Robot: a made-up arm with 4 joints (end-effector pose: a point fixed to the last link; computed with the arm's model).
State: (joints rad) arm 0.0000 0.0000 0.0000 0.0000
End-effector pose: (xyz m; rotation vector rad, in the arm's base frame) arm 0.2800 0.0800 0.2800 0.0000 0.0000 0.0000
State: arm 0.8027 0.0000 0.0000 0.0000
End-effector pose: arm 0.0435 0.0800 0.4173 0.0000 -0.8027 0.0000
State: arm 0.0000 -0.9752 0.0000 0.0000
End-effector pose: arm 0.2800 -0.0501 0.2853 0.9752 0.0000 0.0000
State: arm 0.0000 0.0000 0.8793 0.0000
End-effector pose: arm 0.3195 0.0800 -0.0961 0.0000 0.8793 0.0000
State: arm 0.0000 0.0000 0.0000 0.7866
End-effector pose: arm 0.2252 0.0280 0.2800 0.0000 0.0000 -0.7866
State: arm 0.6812 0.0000 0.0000 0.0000
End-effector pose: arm 0.0853 0.0800 0.4095 0.0000 -0.6812 0.0000
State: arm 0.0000 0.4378 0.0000 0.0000
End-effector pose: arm 0.2800 0.1243 0.2390 -0.4378 0.0000 0.0000
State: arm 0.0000 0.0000 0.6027 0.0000
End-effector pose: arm 0.3434 0.0800 0.0241 0.0000 0.6027 0.0000
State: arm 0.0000 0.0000 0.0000 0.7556
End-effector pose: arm 0.2281 0.0292 0.2800 0.0000 0.0000 -0.7556
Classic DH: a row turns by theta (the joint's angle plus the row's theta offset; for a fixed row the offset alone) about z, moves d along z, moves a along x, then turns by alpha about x. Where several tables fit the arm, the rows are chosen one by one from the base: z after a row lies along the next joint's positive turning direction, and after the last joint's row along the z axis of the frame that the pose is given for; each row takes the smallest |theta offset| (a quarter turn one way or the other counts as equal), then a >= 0, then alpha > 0; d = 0 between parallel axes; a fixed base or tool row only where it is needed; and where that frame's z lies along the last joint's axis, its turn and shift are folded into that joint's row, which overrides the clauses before.
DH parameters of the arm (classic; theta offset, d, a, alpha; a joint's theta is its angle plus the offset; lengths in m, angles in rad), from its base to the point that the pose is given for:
base (fixed): 0 0.07 0 1.5708
joint 1: 1.5708 -0.01 0.09 -1.5708
joint 2: 0 0.1 -0.11 -1.5708
joint 3: 1.5708 0.11 0.29 -1.5708
joint 4: 0.4182 0 0.0985 3.1416
tool (fixed): 0.4182 0.23 0 0

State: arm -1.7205 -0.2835 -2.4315 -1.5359
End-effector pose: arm 0.1550 0.2194 0.5548 -0.6297 -0.4373 1.2130
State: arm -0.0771 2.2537 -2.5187 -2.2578
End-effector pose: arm -0.4455 -0.2302 0.1256 1.0350 -0.1048 -1.1150
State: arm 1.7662 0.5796 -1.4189 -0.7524
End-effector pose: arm -0.2086 0.2953 -0.2459 1.9267 2.4726 0.1682
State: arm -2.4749 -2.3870 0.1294 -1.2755
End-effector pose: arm -0.1198 -0.1739 -0.2325 1.1668 0.1649 -1.4680
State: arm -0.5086 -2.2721 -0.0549 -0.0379
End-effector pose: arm 0.2613 -0.1448 -0.0122 2.1927 0.1965 -0.6138
